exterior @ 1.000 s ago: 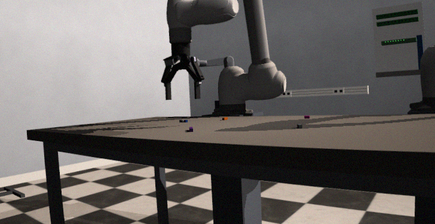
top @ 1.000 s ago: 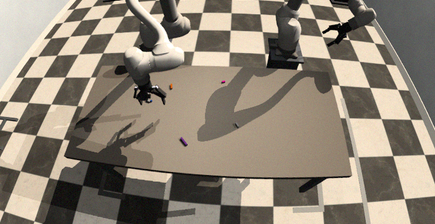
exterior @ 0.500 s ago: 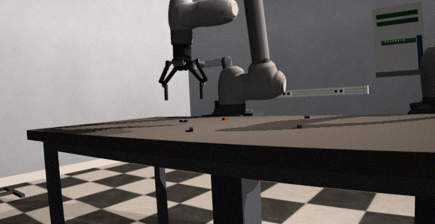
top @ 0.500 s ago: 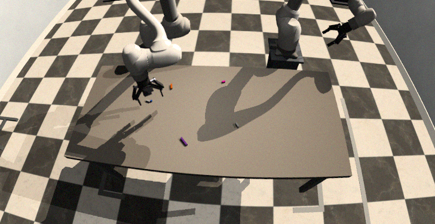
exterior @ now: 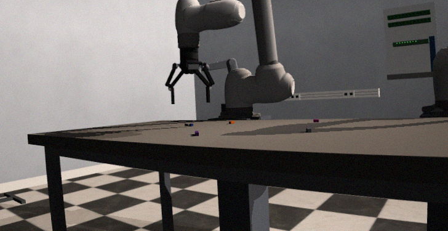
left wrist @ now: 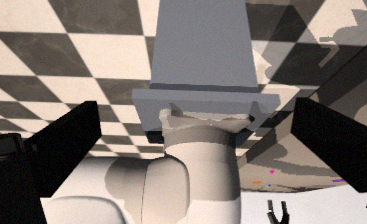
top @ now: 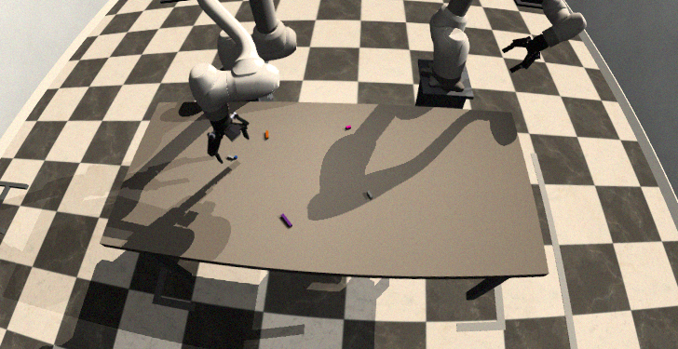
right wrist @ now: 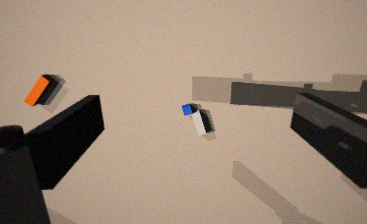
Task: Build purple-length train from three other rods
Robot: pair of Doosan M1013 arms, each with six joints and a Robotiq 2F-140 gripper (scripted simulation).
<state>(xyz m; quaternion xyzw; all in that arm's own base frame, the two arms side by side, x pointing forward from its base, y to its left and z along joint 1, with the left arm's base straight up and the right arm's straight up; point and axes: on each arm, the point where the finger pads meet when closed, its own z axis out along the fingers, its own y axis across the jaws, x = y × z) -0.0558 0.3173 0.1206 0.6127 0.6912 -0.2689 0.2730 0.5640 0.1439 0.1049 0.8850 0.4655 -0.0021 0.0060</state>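
The blue rod is 2 cm behind my right hand, 2 cm to the right of it and 10 cm below it. The rest, counted from my right hand: purple rod: 25 cm ahead, 24 cm to the left, 10 cm below; then orange rod: 15 cm behind, 10 cm to the left, 10 cm below; then magenta rod: 20 cm behind, 45 cm to the left, 10 cm below.
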